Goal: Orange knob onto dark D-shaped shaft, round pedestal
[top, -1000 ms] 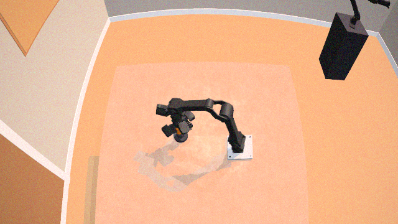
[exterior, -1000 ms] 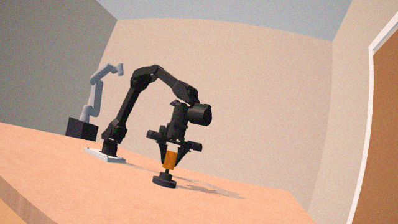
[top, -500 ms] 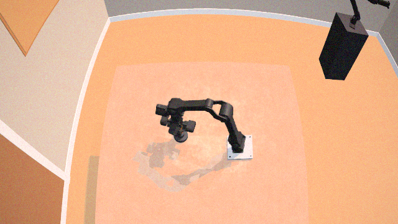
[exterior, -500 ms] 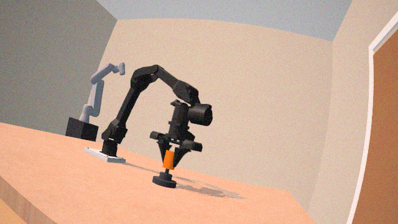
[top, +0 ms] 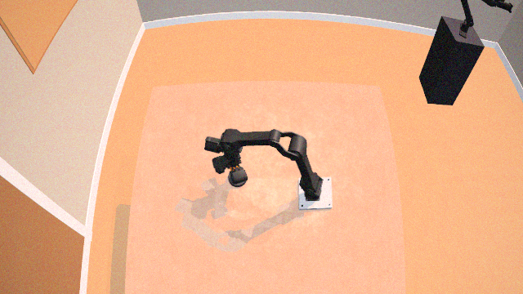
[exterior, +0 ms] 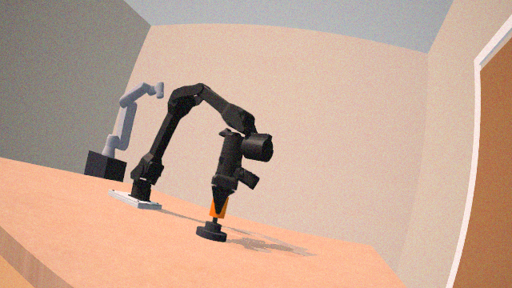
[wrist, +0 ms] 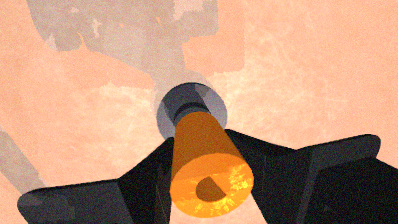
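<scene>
My gripper tip is 4 cm above the round dark pedestal. Also, from my gripper tip: orange knob (2 cm above).
</scene>
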